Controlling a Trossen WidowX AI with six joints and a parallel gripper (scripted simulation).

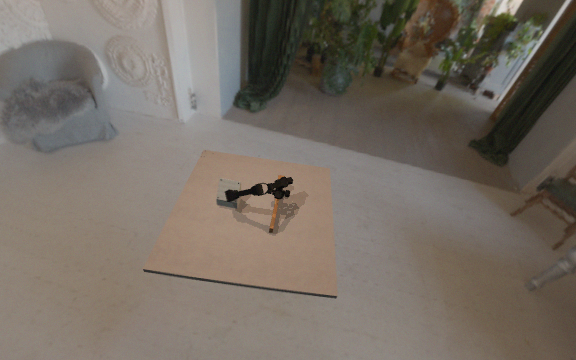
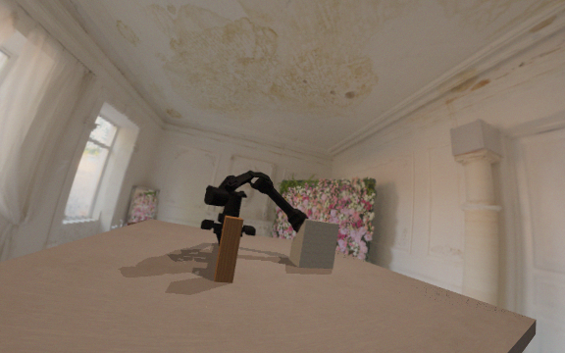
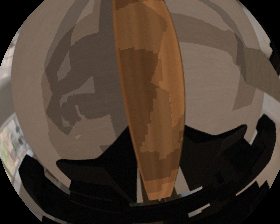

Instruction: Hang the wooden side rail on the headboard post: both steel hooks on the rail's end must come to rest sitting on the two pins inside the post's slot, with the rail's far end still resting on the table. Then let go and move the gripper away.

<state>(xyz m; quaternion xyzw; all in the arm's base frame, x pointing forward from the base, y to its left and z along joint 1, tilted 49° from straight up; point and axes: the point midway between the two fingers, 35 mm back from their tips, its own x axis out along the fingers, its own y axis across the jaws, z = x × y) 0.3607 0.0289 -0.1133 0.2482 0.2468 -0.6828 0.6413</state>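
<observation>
Right now my gripper tip is 12 cm to the right of the wooden headboard post and 4 cm below it.
</observation>
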